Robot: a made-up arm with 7 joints. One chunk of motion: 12 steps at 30 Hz.
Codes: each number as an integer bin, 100 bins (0 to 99) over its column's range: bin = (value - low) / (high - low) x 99, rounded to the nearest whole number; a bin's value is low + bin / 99 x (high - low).
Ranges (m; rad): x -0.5..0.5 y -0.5..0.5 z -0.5..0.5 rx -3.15..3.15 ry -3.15..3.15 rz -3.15..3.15
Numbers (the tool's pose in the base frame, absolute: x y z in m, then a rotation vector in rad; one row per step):
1: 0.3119 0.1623 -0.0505 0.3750 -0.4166 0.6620
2: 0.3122 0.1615 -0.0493 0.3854 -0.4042 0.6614
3: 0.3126 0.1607 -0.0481 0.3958 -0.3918 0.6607
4: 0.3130 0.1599 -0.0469 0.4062 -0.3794 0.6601
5: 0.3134 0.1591 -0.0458 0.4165 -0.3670 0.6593
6: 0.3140 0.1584 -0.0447 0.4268 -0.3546 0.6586
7: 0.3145 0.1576 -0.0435 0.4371 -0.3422 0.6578
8: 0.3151 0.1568 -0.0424 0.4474 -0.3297 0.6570
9: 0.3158 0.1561 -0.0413 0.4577 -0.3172 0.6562
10: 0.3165 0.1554 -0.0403 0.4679 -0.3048 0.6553
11: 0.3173 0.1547 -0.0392 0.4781 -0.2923 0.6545
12: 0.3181 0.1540 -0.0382 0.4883 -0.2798 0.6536
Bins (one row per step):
1: 80 66 45 55 43 60
2: 80 65 45 56 43 60
3: 80 65 45 56 43 60
4: 80 65 45 56 44 60
5: 81 65 45 56 44 60
6: 81 65 45 56 44 60
7: 81 65 45 56 44 60
8: 81 65 45 57 44 60
9: 81 65 45 57 45 60
10: 81 65 46 57 45 60
11: 81 65 46 57 45 60
12: 81 65 46 57 45 60

